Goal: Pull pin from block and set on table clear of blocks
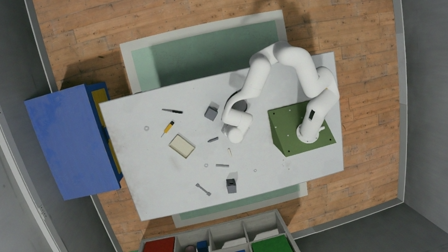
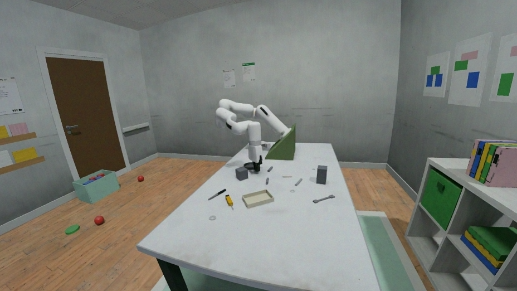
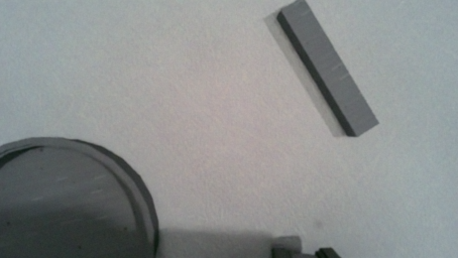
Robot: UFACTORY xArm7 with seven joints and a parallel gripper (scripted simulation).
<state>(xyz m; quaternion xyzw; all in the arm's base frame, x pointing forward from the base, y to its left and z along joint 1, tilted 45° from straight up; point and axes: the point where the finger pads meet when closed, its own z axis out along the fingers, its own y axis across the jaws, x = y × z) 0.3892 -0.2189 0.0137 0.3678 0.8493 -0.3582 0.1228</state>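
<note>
My gripper is now 6 cm past the grey bar, 8 cm to the right of it and 3 cm above it. Also, from my hand: cream peg 4 cm ahead, 20 cm to the left, 3 cm below; light grey pin 1 cm ahead, 1 cm to the right, 1 cm below; round dish 9 cm behind, 6 cm to the right, 3 cm below.
</note>
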